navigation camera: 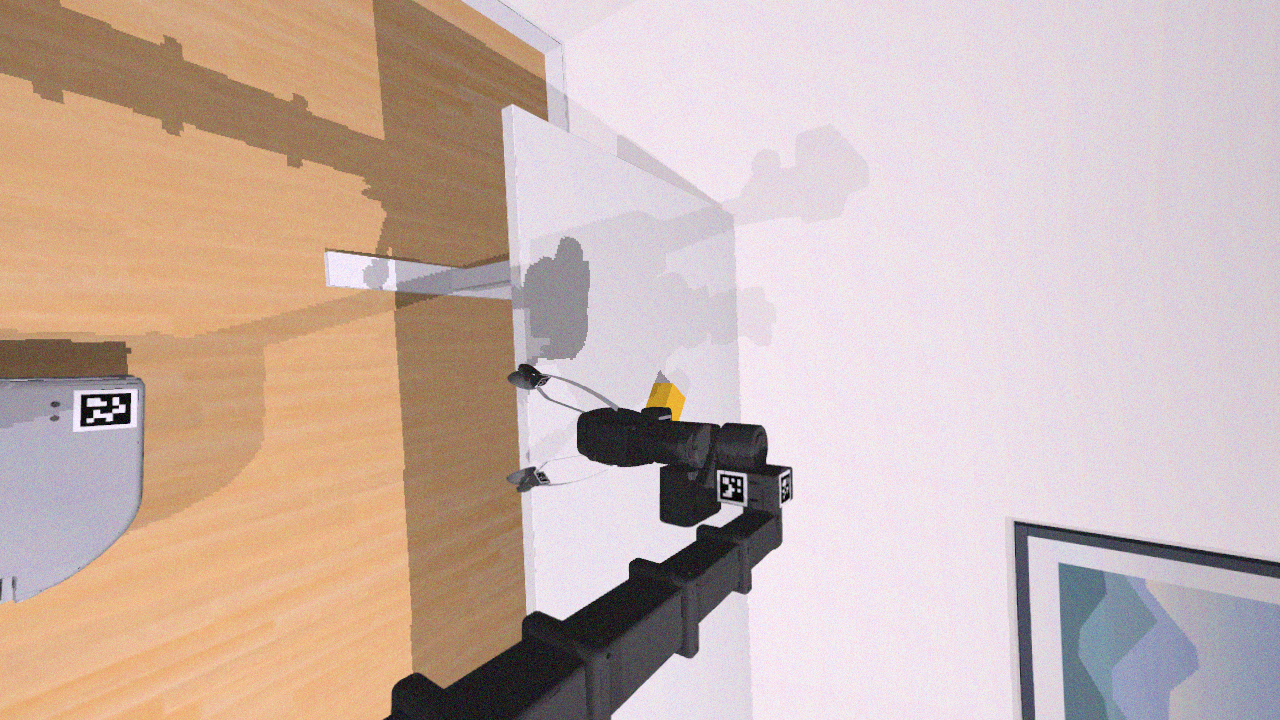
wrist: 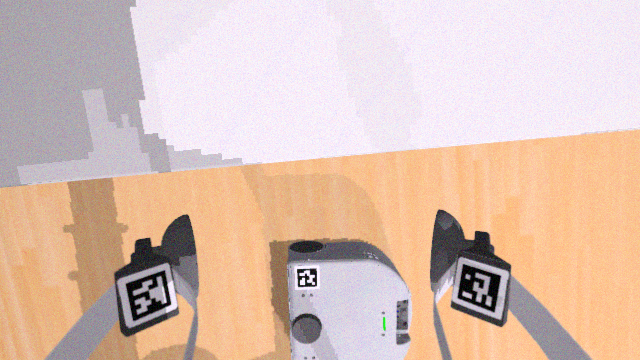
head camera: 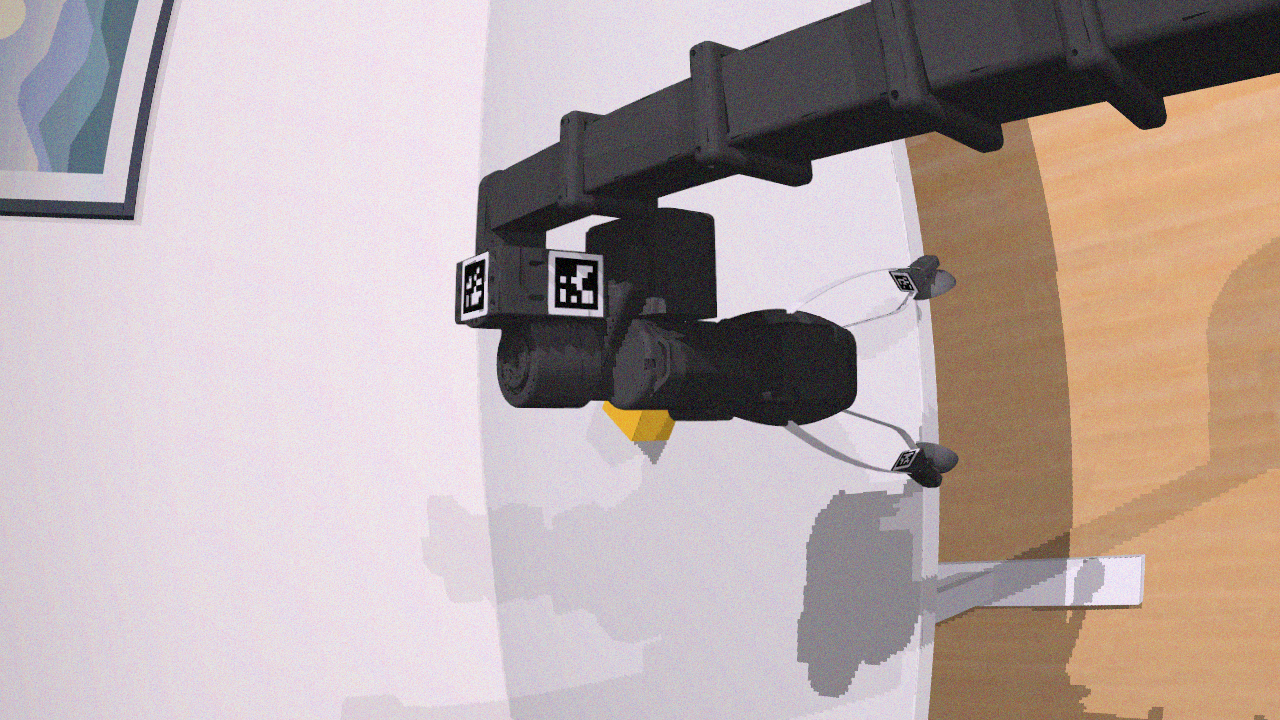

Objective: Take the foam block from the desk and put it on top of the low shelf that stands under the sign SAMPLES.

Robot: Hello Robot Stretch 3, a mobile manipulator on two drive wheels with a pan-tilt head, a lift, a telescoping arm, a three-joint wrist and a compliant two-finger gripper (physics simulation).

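Seen in the pictures: gripper, between the fingertips: (navigation camera: 513, 426) (wrist: 314, 240) (head camera: 948, 371); robot's base, origin of its link: (wrist: 308, 295).
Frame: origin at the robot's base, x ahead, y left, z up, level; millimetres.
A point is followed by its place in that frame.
The yellow foam block (head camera: 638, 422) {x 8, y -780, z 764 mm} (navigation camera: 665, 399) {x -5, y -771, z 760 mm} lies on the white desk (head camera: 733, 501) {x 84, y -692, z 720 mm} (navigation camera: 617, 188) {x 387, y -674, z 720 mm} (wrist: 280, 75) {x -6, y -509, z 720 mm}, partly hidden under my wrist in the head and navigation camera views. My gripper (head camera: 933, 371) {x -22, y -420, z 738 mm} (navigation camera: 526, 429) {x -22, y -420, z 738 mm} (wrist: 314, 240) {x -22, y -420, z 738 mm} is open, with nothing between its fingers. It is above the desk, with its fingertips over the desk's front edge, pointing away from the wall. The block is behind the fingertips, toward the wall, and does not show in the wrist view. The low shelf and the sign SAMPLES do not show in these views.
The wall (head camera: 268, 402) {x -14, y -1275, z 1055 mm} (navigation camera: 939, 268) {x 277, y -1254, z 1186 mm} rises behind the desk, with a framed picture (head camera: 76, 116) {x -430, y -1283, z 1434 mm} (navigation camera: 1127, 626) {x -436, y -1283, z 1461 mm} on it. A white desk foot (head camera: 1105, 582) (navigation camera: 349, 268) stands out onto the wooden floor. My base (navigation camera: 62, 483) {x -105, y -93, z 159 mm} (wrist: 350, 300) {x -106, y -67, z 160 mm} is in front of the desk.
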